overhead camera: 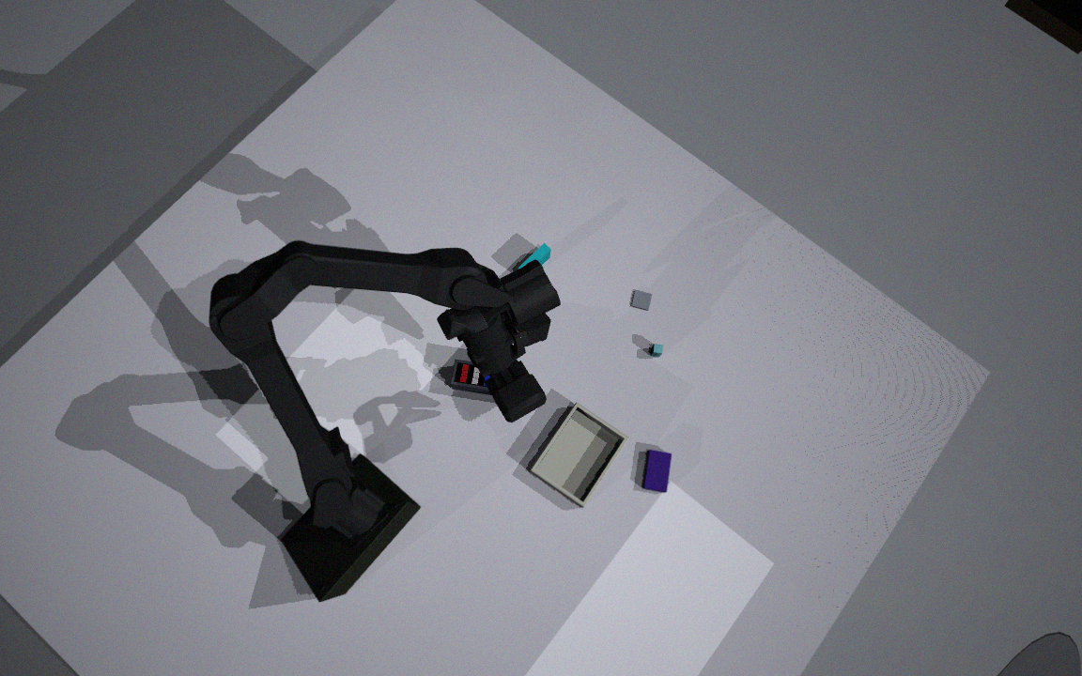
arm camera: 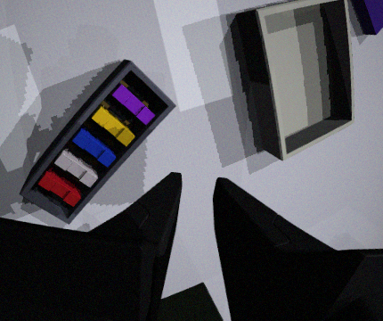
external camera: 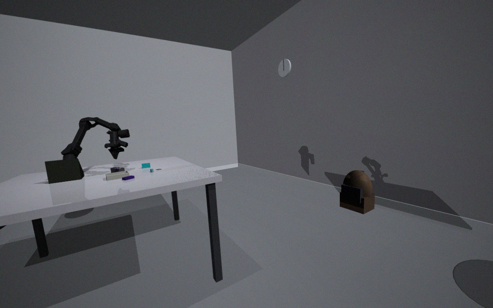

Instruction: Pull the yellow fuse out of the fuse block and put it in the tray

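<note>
Now: gripper tip 1 cm short of the yellow fuse, 3 cm to the right of it and 9 cm above it. Also, from my gripper tip: cyan bar (20 cm ahead, 14 cm to the left, 10 cm below); then beige tray (2 cm ahead, 15 cm to the right, 11 cm below); then small cyan cube (24 cm ahead, 12 cm to the right, 10 cm below).
</note>
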